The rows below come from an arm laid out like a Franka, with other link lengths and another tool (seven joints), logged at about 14 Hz.
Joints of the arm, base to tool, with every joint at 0 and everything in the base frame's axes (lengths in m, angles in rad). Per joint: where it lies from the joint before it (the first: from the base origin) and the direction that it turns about. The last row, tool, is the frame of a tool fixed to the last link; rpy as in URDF.
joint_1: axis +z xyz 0 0 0.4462
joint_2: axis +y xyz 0 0 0
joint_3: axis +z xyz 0 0 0.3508
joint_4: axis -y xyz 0.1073 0 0
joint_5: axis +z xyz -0.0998 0 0.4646
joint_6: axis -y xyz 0 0 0
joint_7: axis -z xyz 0.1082 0 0
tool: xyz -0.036 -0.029 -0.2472 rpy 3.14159 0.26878 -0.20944
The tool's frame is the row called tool.
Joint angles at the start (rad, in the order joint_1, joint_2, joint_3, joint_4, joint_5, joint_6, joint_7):
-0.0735, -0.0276, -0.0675, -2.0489, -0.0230, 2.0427, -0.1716
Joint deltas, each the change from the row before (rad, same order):
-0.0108, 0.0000, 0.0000, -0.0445, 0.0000, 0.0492, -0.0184
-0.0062, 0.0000, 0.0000, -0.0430, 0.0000, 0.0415, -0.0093
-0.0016, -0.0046, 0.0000, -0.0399, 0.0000, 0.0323, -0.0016
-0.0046, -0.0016, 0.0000, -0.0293, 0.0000, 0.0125, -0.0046
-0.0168, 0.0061, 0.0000, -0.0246, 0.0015, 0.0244, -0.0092
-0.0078, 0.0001, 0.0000, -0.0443, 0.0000, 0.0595, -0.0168
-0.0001, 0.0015, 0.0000, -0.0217, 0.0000, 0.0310, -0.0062
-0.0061, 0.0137, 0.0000, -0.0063, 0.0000, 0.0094, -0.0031
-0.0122, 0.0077, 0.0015, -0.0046, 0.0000, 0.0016, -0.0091
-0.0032, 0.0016, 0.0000, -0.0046, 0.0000, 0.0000, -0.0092
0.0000, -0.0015, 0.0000, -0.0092, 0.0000, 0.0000, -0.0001
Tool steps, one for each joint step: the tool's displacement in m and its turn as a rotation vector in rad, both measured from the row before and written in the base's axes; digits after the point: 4 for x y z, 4 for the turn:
-0.0051, -0.0066, -0.0200, -0.0006, -0.0043, 0.0086
-0.0069, -0.0030, -0.0196, 0.0005, 0.0016, 0.0039
-0.0080, 0.0004, -0.0156, 0.0011, 0.0029, 0.0006
-0.0095, -0.0014, -0.0134, 0.0027, 0.0151, 0.0003
-0.0072, -0.0091, -0.0145, 0.0022, 0.0062, -0.0080
-0.0058, -0.0039, -0.0179, -0.0021, -0.0147, 0.0100
-0.0023, 0.0004, -0.0093, -0.0012, -0.0076, 0.0066
-0.0031, -0.0033, -0.0106, 0.0012, 0.0106, -0.0029
-0.0042, -0.0060, -0.0067, 0.0016, 0.0107, -0.0016
-0.0026, -0.0017, -0.0032, 0.0012, 0.0062, 0.0060
-0.0042, 0.0009, -0.0036, 0.0017, 0.0075, 0.0001

